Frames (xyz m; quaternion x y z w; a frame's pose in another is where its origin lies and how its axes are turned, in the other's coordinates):
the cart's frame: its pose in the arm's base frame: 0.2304 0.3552 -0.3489 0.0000 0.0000 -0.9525 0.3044
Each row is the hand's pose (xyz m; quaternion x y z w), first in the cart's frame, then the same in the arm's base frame.
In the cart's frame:
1: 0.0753 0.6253 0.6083 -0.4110 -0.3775 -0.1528 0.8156
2: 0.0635 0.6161 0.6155 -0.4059 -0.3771 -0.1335 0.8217
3: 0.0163 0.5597 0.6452 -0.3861 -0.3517 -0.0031 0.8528
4: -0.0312 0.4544 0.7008 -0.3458 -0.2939 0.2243 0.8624
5: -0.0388 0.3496 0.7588 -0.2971 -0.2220 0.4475 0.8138
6: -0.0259 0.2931 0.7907 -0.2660 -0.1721 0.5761 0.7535
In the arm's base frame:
1: 0.5317 -0.1979 0.2594 -0.4847 0.2766 -0.8234 0.1027
2: 0.5360 -0.1835 0.2666 -0.4828 0.2718 -0.8234 0.1230
3: 0.5417 -0.1102 0.2963 -0.4525 0.2607 -0.8133 0.2566
4: 0.5193 0.0031 0.3519 -0.3852 0.2399 -0.7532 0.4762
5: 0.4648 0.0929 0.4099 -0.3019 0.2154 -0.6389 0.6740
6: 0.4215 0.1314 0.4418 -0.2449 0.2010 -0.5424 0.7781

